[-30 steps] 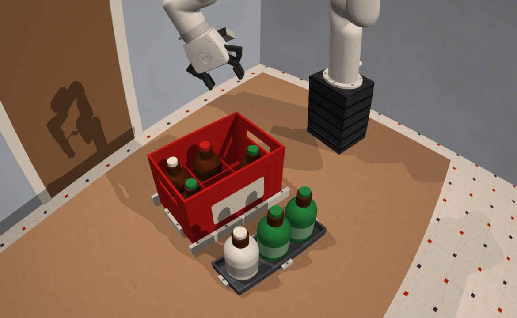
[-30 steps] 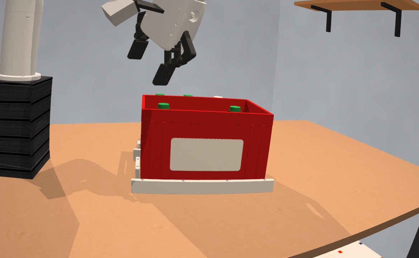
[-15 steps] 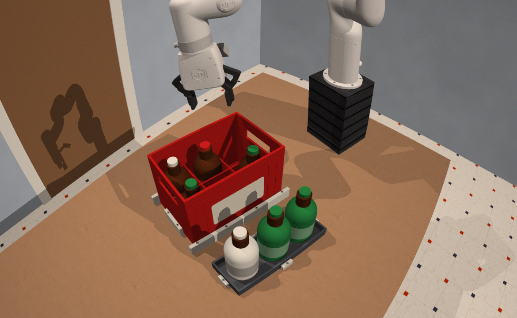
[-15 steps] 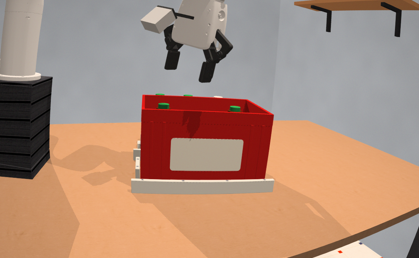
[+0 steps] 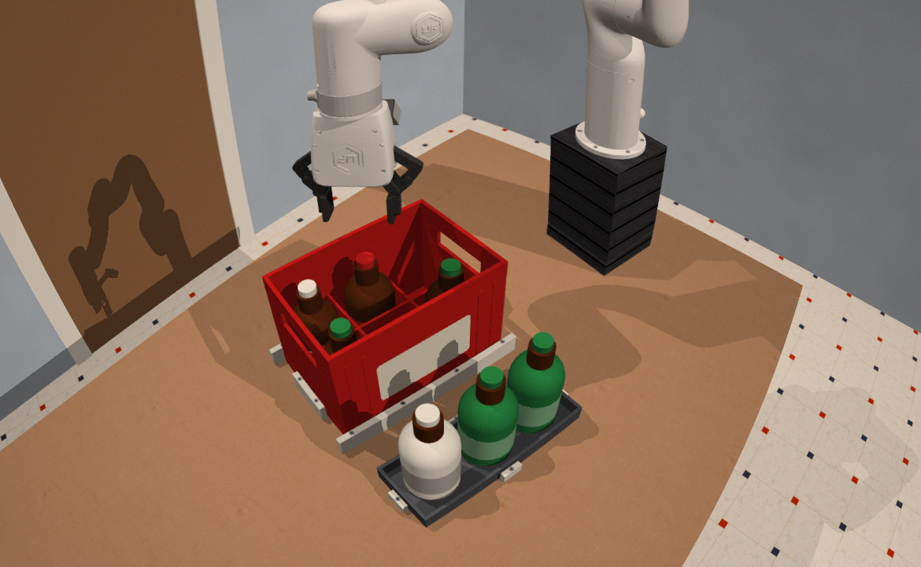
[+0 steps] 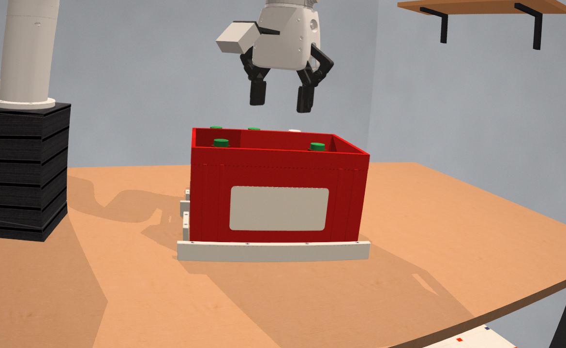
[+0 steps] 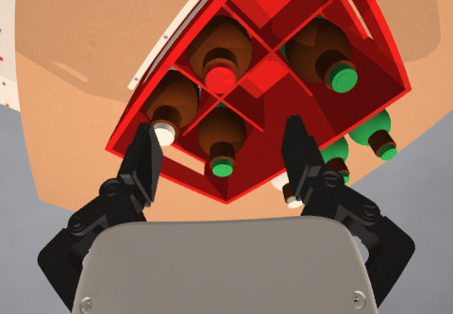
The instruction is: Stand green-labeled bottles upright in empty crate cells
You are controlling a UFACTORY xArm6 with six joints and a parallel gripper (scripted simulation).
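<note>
Now: the white-labeled bottle 24 cm to the left of my hand, 16 cm below it and 12 cm ahead of it. From my hand the other things lie so: dark tray 25 cm to the left, 23 cm below, 4 cm ahead; green bottle 26 cm to the left, 16 cm below, 5 cm behind; crate 16 cm below, 4 cm to the left, 1 cm ahead.
</note>
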